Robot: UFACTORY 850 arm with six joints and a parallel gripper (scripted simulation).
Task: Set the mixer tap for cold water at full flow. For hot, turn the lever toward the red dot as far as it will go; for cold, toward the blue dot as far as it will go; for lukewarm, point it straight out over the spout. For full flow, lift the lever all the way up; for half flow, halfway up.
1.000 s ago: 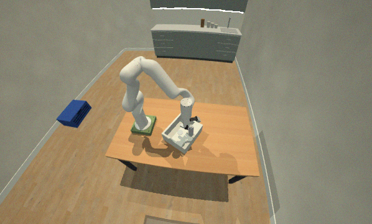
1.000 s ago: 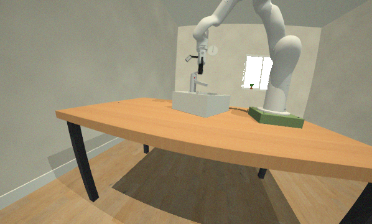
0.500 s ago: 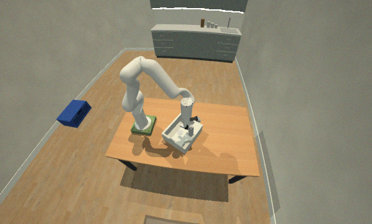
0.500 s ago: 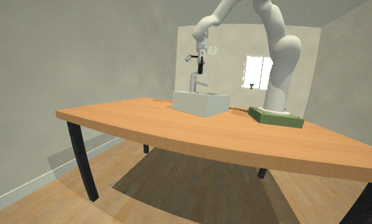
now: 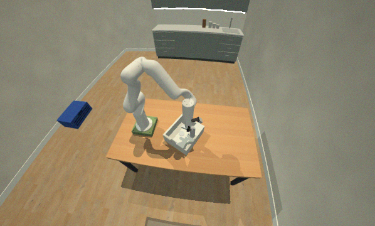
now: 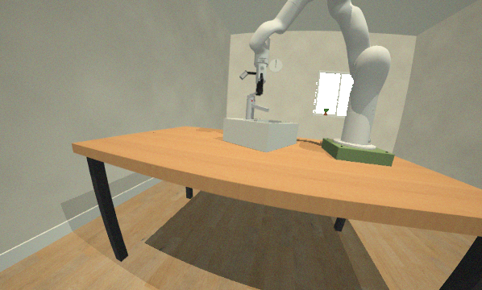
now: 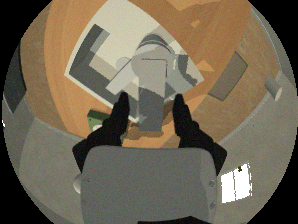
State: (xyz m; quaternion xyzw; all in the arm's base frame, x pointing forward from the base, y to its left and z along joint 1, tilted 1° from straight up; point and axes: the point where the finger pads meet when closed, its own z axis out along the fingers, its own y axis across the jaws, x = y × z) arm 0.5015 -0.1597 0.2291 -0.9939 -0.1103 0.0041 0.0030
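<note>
Right now my hand is 10 mm short of the grey lever and 10 mm above it. From my hand the other things lie so: white basin: 50 mm behind, 70 mm to the left, 250 mm below.
</note>
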